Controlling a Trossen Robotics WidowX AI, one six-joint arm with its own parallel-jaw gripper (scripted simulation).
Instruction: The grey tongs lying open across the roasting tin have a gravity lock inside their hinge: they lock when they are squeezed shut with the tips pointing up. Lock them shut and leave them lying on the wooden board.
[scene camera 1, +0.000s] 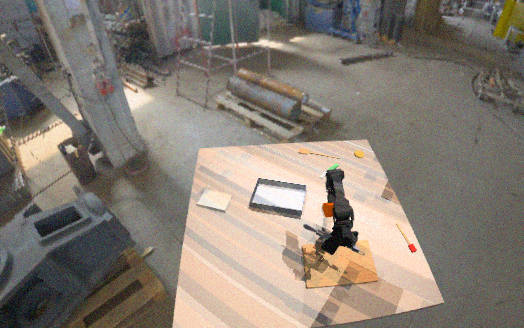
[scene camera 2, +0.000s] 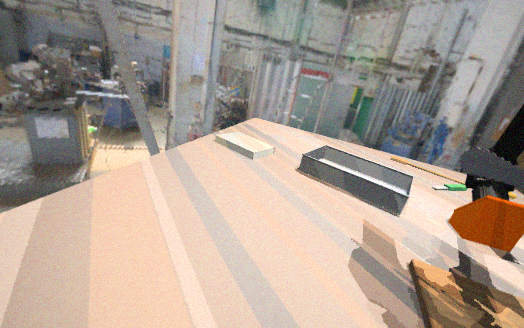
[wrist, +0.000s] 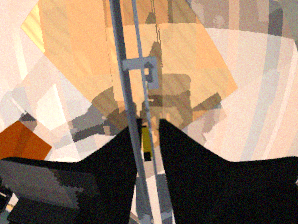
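Observation:
Wrist view: my gripper (wrist: 150, 124), a wooden board (wrist: 192, 77). Pale slab out of frame in the wrist view. Scene camera 1: the wooden board (scene camera 1: 345, 267), a roasting tin (scene camera 1: 279, 196). Scene camera 2: the pale slab (scene camera 2: 252, 148), the roasting tin (scene camera 2: 379, 184).

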